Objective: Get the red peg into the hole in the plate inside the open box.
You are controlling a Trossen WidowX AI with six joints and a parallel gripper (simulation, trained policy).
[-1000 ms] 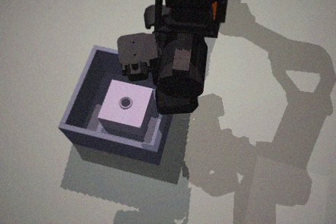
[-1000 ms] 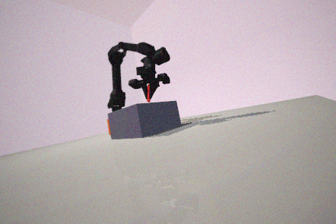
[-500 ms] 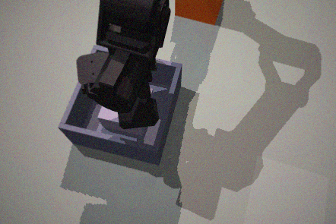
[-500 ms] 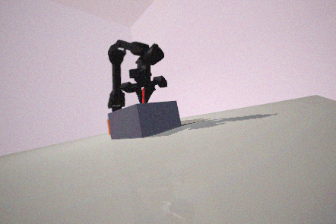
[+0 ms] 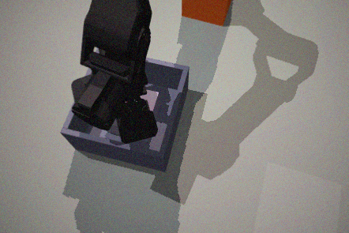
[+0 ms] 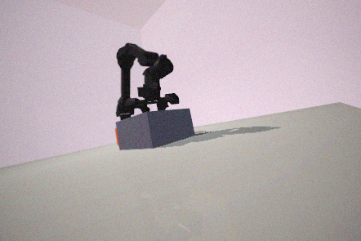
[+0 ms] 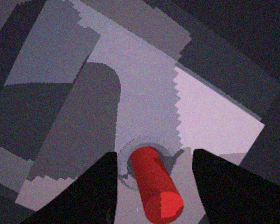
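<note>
Right now the red peg is 10 mm to the left of my gripper tip and 10 mm behind it. From my gripper tip the other things lie so: grey box: 40 mm below, 10 mm to the left; plate: 20 mm below, 10 mm to the left.
</note>
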